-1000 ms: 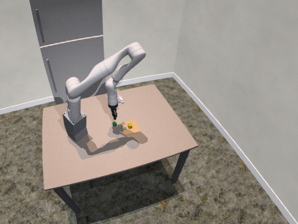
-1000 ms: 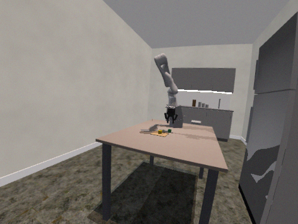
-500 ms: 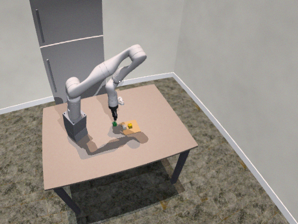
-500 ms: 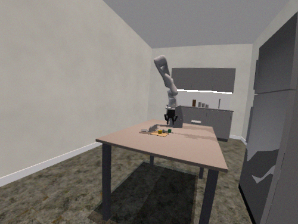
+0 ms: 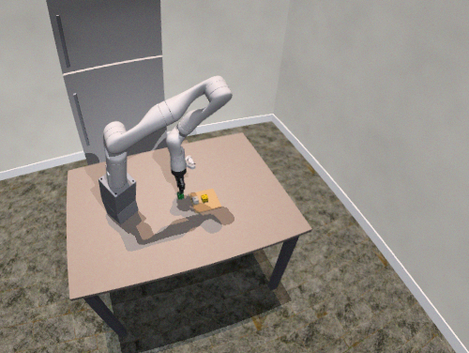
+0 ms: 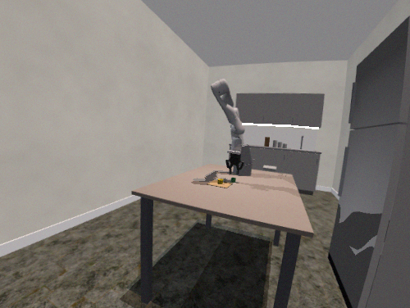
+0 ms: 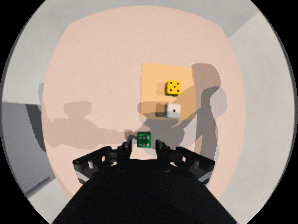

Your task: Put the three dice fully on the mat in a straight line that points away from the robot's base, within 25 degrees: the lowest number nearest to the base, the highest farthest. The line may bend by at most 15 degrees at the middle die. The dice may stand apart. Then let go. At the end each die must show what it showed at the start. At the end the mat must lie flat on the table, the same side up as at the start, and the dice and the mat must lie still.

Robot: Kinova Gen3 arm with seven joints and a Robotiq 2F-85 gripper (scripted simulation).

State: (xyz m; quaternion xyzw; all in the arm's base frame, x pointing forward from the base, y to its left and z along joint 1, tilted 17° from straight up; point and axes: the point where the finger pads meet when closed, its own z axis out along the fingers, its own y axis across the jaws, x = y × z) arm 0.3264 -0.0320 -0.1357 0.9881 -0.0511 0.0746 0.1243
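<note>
Right now the green die is 60 mm below my hand. Round my hand: mat (100 mm ahead, 80 mm to the right, 70 mm below); white die (50 mm ahead, 70 mm to the right, 50 mm below); yellow die (100 mm ahead, 80 mm to the right, 50 mm below).
</note>
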